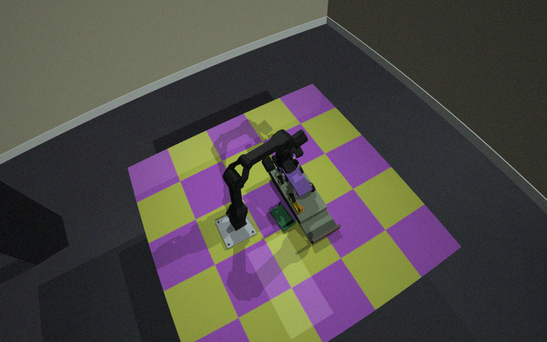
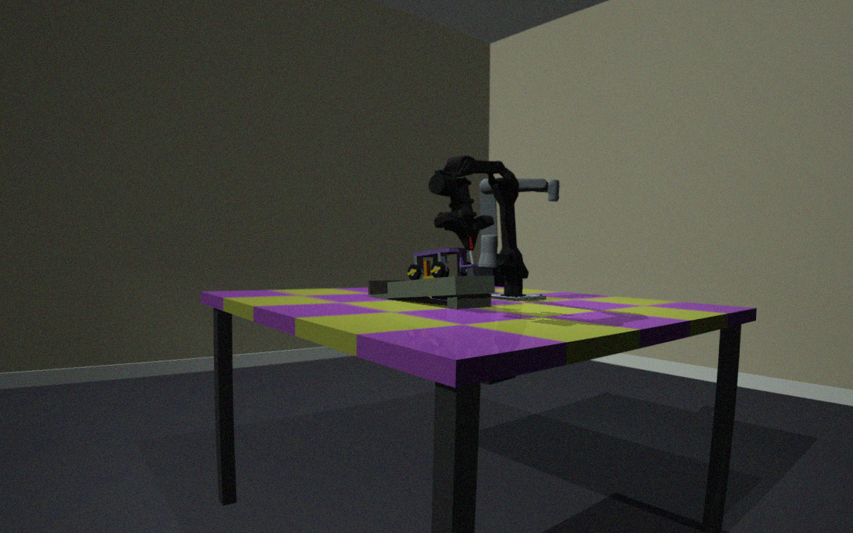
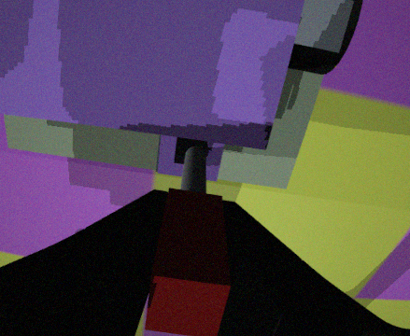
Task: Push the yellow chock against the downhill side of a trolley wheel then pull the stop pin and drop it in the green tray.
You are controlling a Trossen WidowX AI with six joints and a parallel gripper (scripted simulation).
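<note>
Now: gripper tip 17 cm to the left of the green tray, 17 cm above it and 13 cm past it. Round my gripper tip: red-headed stop pin: right at my gripper tip; purple trolley: 10 cm to the right, 5 cm below, 1 cm ahead; yellow chock: 20 cm to the right, 8 cm below, 5 cm behind.
</note>
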